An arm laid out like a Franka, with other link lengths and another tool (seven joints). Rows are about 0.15 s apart.
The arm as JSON. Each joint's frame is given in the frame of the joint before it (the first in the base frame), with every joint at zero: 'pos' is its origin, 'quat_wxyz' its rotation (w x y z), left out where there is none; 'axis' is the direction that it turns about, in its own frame. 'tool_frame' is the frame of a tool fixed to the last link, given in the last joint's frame.
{
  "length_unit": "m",
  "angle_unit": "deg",
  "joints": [
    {
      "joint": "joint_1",
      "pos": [
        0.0,
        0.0,
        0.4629
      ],
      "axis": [
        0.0,
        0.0,
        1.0
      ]
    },
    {
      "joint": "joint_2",
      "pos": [
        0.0,
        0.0,
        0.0
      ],
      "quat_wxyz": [
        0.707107,
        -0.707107,
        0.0,
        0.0
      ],
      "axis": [
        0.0,
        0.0,
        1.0
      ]
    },
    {
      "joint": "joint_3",
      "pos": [
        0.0,
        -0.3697,
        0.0
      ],
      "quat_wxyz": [
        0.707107,
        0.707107,
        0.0,
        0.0
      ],
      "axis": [
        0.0,
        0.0,
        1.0
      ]
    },
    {
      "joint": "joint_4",
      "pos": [
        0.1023,
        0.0,
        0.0
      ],
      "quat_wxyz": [
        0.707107,
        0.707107,
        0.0,
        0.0
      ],
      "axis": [
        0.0,
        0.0,
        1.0
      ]
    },
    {
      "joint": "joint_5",
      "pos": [
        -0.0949,
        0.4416,
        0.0
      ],
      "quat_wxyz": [
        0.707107,
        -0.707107,
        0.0,
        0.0
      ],
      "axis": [
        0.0,
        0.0,
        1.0
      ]
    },
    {
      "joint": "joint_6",
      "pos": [
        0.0,
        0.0,
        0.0
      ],
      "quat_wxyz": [
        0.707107,
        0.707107,
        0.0,
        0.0
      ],
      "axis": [
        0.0,
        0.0,
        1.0
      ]
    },
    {
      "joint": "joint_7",
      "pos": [
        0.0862,
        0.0,
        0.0
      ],
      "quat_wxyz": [
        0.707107,
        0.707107,
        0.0,
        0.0
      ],
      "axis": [
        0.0,
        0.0,
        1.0
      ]
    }
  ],
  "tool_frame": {
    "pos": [
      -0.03,
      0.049,
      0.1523
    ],
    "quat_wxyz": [
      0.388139,
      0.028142,
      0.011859,
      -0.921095
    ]
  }
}
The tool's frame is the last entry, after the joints.
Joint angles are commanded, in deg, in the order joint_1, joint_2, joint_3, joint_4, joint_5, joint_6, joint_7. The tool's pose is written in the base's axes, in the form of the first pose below.
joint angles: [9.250 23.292 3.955 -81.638 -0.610 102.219 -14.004]
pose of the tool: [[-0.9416 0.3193 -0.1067], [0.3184 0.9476 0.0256], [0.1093 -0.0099 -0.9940]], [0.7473 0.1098 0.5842]
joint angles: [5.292 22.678 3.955 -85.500 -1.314 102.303 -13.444]
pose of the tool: [[-0.9089 0.3865 -0.1566], [0.3895 0.9210 0.0120], [0.1489 -0.0501 -0.9876]], [0.7393 0.0553 0.5588]
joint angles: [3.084 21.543 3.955 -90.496 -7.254 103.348 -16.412]
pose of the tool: [[-0.9226 0.3349 -0.1915], [0.3568 0.9296 -0.0930], [0.1469 -0.1541 -0.9771]], [0.7299 0.0125 0.5364]
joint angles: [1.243 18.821 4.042 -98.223 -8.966 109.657 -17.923]
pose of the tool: [[-0.9332 0.3174 -0.1684], [0.3384 0.9340 -0.1143], [0.1210 -0.1637 -0.9791]], [0.7135 -0.0118 0.5111]
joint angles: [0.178 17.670 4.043 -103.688 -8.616 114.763 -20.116]
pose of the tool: [[-0.9432 0.2920 -0.1583], [0.3100 0.9451 -0.1036], [0.1194 -0.1468 -0.9819]], [0.7014 -0.0229 0.4826]
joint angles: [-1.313 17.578 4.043 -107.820 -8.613 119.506 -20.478]
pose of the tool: [[-0.9414 0.3026 -0.1491], [0.3181 0.9433 -0.0942], [0.1121 -0.1361 -0.9843]], [0.6913 -0.0393 0.4535]
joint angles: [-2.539 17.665 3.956 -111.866 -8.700 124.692 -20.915]
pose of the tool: [[-0.9419 0.3085 -0.1332], [0.3210 0.9432 -0.0858], [0.0991 -0.1236 -0.9874]], [0.6806 -0.0529 0.4245]
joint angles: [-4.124 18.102 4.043 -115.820 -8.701 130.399 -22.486]
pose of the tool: [[-0.9473 0.2997 -0.1131], [0.3089 0.9482 -0.0745], [0.0850 -0.1055 -0.9908]], [0.6699 -0.0678 0.3936]
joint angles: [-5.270 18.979 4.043 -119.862 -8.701 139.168 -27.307]
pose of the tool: [[-0.9719 0.2300 -0.0492], [0.2328 0.9705 -0.0623], [0.0334 -0.0720 -0.9968]], [0.6672 -0.0769 0.3625]
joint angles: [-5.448 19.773 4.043 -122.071 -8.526 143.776 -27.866]
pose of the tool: [[-0.9750 0.2210 -0.0218], [0.2219 0.9737 -0.0515], [0.0098 -0.0551 -0.9984]], [0.6615 -0.0763 0.3427]
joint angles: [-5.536 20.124 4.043 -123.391 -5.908 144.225 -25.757]
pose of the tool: [[-0.9556 0.2913 -0.0438], [0.2923 0.9561 -0.0186], [0.0365 -0.0306 -0.9989]], [0.6474 -0.0757 0.3276]
